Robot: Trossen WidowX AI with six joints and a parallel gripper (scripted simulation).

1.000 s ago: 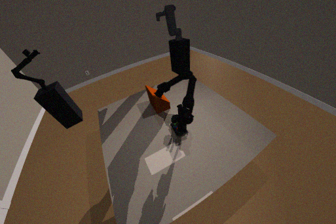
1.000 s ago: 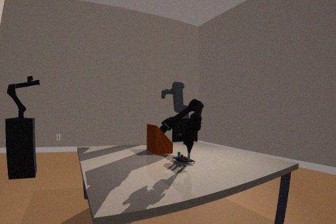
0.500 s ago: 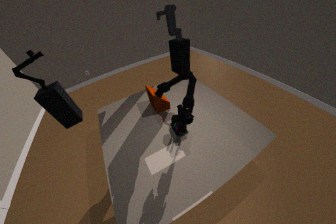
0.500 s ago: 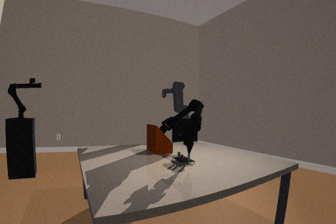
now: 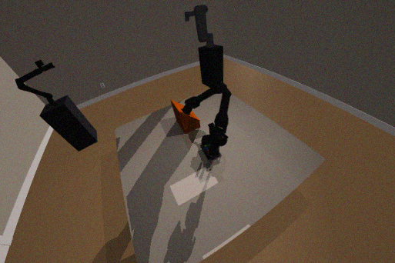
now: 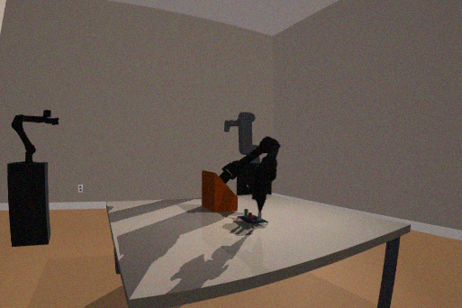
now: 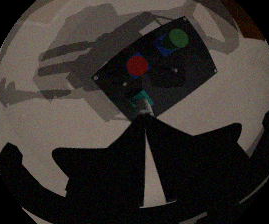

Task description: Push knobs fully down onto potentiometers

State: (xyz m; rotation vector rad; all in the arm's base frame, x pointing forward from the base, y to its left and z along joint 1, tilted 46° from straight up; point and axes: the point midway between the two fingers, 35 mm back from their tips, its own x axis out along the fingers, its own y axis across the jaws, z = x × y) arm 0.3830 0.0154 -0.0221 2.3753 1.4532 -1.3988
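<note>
Right now my gripper tip is 2 cm above the white knob. From my gripper tip the other things lie so: green knob 8 cm behind, 3 cm to the right, 2 cm below.
</note>
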